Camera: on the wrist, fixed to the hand. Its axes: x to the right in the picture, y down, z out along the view.
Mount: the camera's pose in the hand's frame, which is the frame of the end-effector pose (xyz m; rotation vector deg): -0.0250 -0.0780 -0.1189 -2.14 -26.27 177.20
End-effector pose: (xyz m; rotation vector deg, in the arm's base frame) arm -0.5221 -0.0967 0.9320 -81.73 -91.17 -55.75
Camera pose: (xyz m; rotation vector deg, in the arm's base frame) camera -0.5914 -0.2214 0.9544 -104.79 76.32 69.67
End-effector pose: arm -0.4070 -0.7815 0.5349 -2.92 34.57 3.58
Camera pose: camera -0.4890 -0.8682 0.4536 50.97 -20.13 169.06
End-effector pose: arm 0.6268 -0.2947 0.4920 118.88 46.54 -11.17
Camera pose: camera 0.5412 -0.1822 0.5215 51.77 -146.77 51.92
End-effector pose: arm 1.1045 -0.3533 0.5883 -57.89 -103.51 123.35
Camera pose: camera 1.1692 -0.2491 0.6644 60.72 -37.96 -15.25
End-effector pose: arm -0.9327 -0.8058 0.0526 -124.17 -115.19 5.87
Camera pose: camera -0.9905 -0.8358 0.1815 110.97 -116.24 -31.41
